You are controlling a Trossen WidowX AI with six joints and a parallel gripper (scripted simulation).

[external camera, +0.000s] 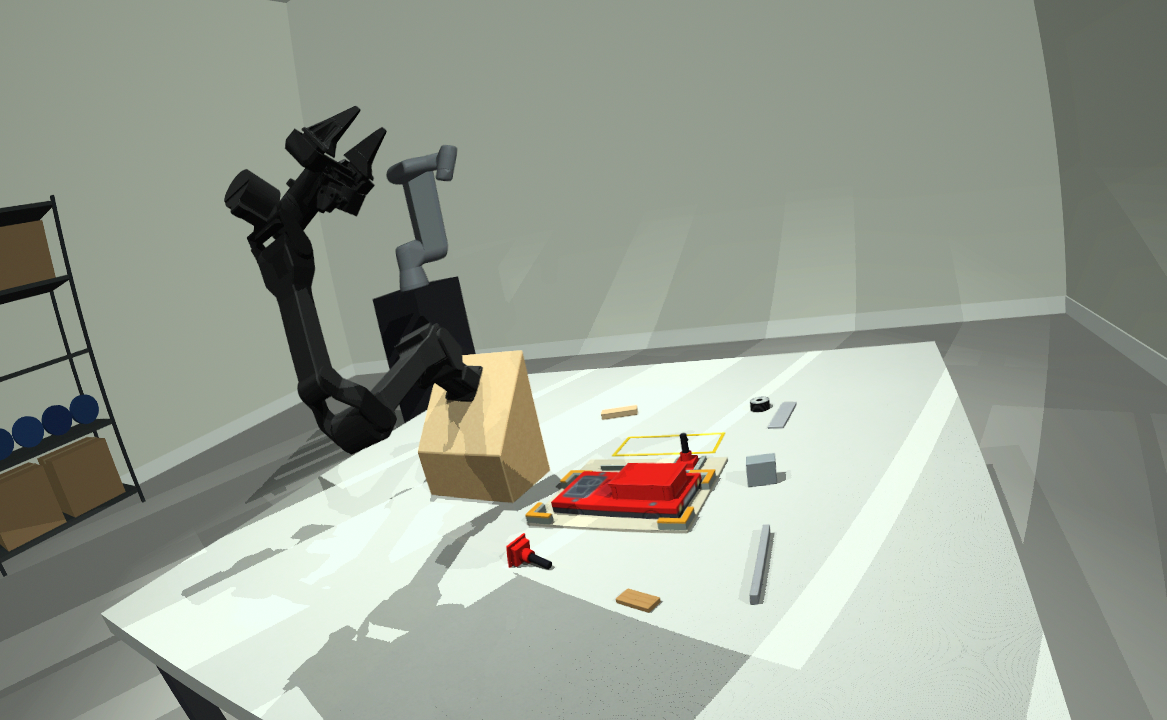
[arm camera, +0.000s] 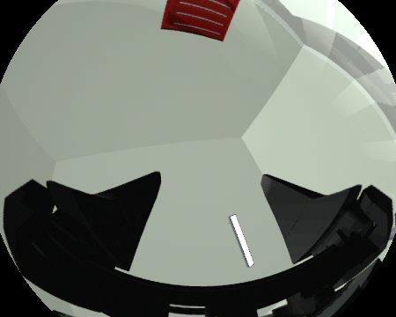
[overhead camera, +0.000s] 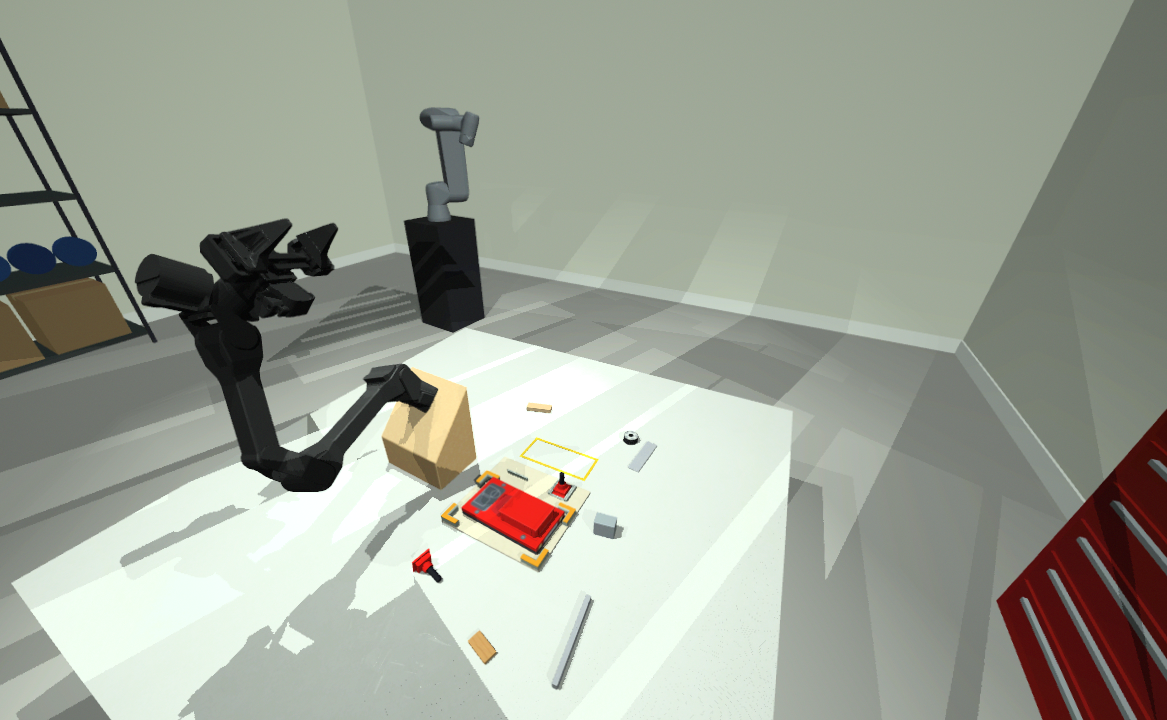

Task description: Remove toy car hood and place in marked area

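My gripper tip is now 23 cm short of the red hood, 14 cm to the right of it and 59 cm above it. The rest, counted from my gripper tip: grey bar 44 cm ahead, 62 cm below; grey cube 38 cm ahead, 22 cm to the left, 61 cm below; wooden chip 32 cm ahead, 9 cm to the right, 62 cm below.
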